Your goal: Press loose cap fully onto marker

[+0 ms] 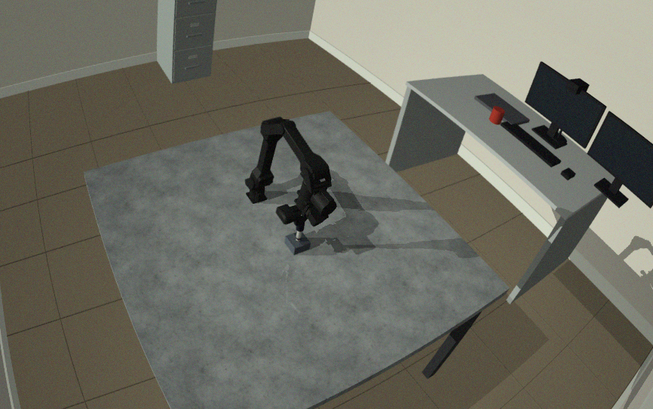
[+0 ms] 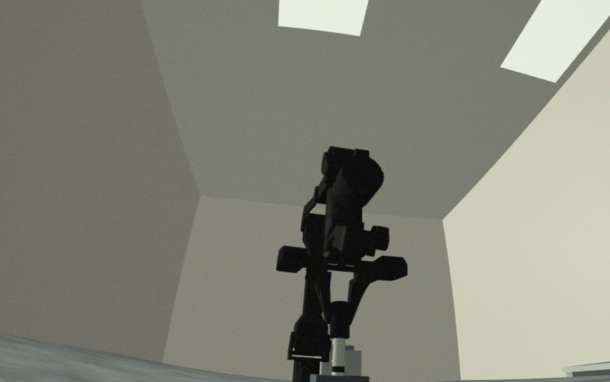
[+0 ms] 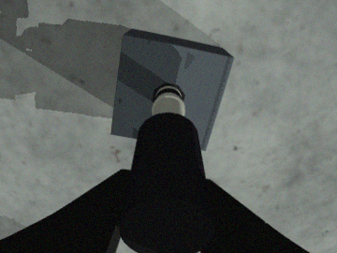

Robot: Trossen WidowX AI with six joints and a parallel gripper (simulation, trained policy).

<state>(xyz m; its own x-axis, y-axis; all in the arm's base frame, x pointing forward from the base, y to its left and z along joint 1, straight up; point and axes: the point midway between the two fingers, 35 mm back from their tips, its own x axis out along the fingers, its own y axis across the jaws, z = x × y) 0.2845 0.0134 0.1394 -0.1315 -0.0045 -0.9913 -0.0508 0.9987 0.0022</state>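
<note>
The black cap lies 1 cm ahead of my gripper tip and 1 cm above it. Also, from my gripper tip: white marker: 1 cm ahead, 4 cm below.
</note>
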